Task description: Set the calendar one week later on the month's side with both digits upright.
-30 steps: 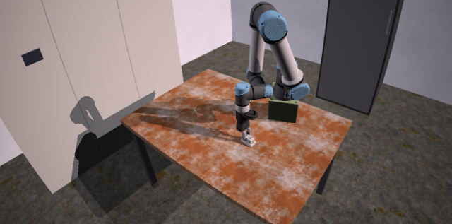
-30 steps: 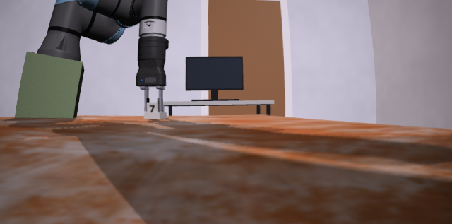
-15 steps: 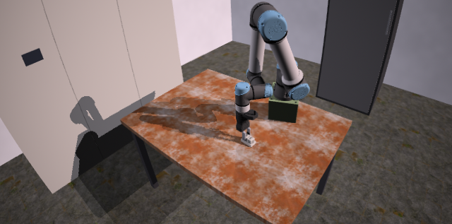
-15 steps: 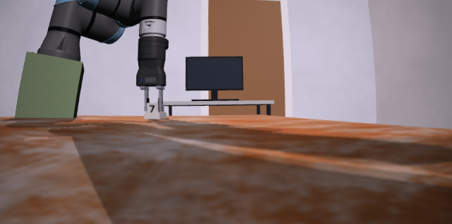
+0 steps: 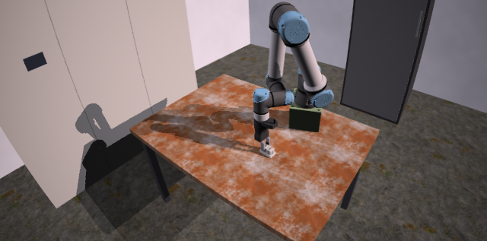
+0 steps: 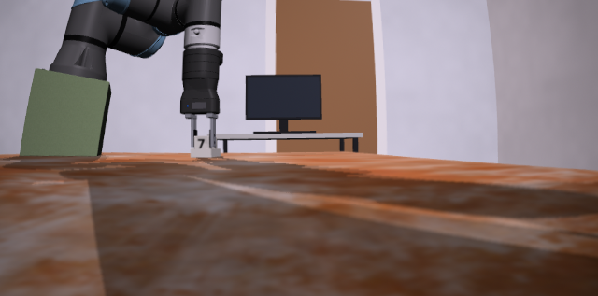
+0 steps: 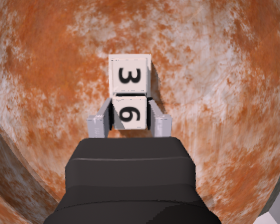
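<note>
Now: hand 2 cm to the right of the white tray and 3 cm above it.
</note>
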